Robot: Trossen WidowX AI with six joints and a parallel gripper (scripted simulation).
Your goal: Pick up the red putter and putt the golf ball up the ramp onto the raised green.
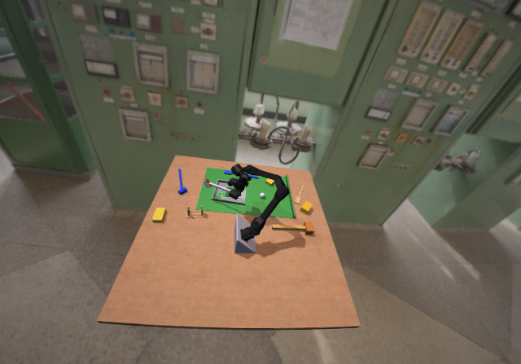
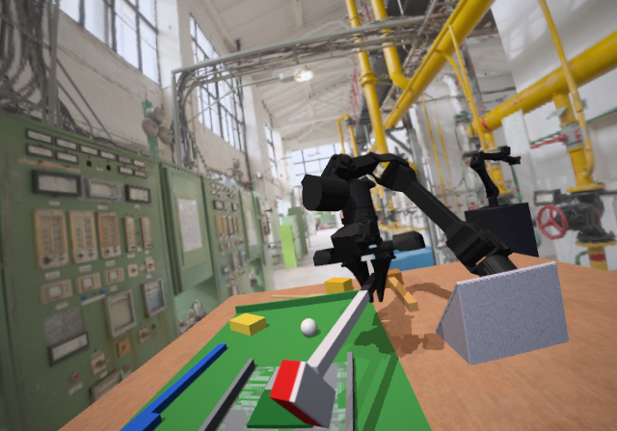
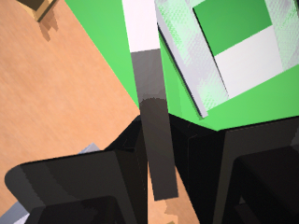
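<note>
Right now my gripper tip is 60 mm short of the red putter, 100 mm to the right of it and 20 mm below it. Also, from my gripper tip: wooden stand (40 mm behind, 270 mm to the left, 110 mm below); green mat (190 mm ahead, 130 mm to the right, 140 mm below); white golf ball (120 mm ahead, 240 mm to the right, 120 mm below).
</note>
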